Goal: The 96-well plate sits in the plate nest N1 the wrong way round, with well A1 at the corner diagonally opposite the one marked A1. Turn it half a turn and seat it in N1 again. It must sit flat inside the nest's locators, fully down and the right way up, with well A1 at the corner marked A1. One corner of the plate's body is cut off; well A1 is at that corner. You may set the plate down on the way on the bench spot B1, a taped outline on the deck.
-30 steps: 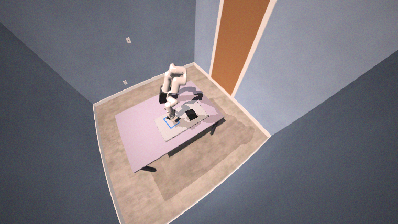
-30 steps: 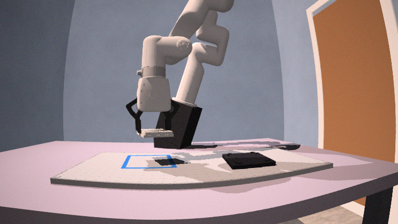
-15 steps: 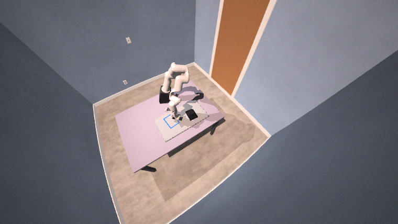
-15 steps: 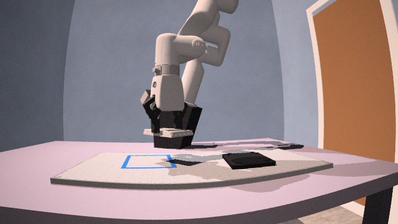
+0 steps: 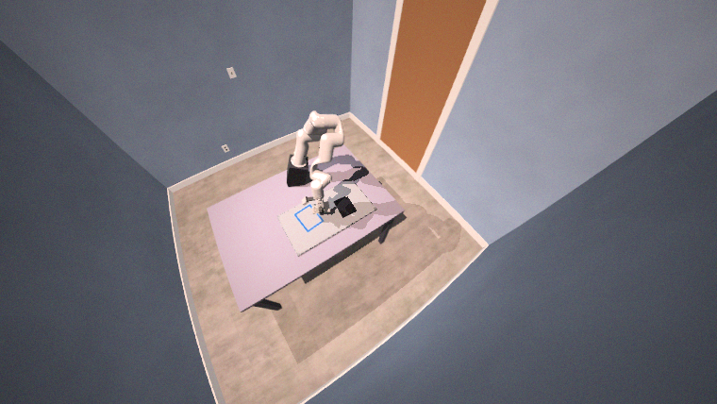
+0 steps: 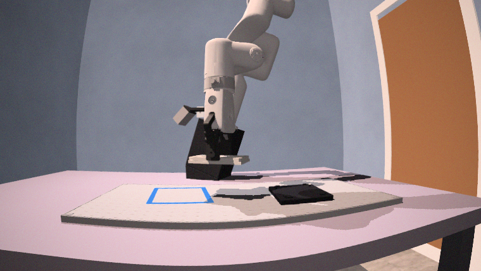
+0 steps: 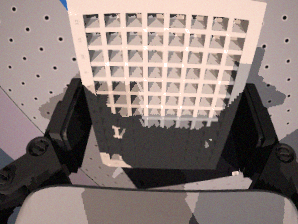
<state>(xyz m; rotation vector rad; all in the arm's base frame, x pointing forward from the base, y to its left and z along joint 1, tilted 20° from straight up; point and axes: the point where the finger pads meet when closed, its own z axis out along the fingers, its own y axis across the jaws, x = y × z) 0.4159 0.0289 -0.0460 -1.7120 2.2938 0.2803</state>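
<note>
Right now my hand is 20 mm short of the black plate nest N1, 190 mm to the right of it and 100 mm above it. Also, from my hand: white 96-well plate: 10 mm below.
</note>
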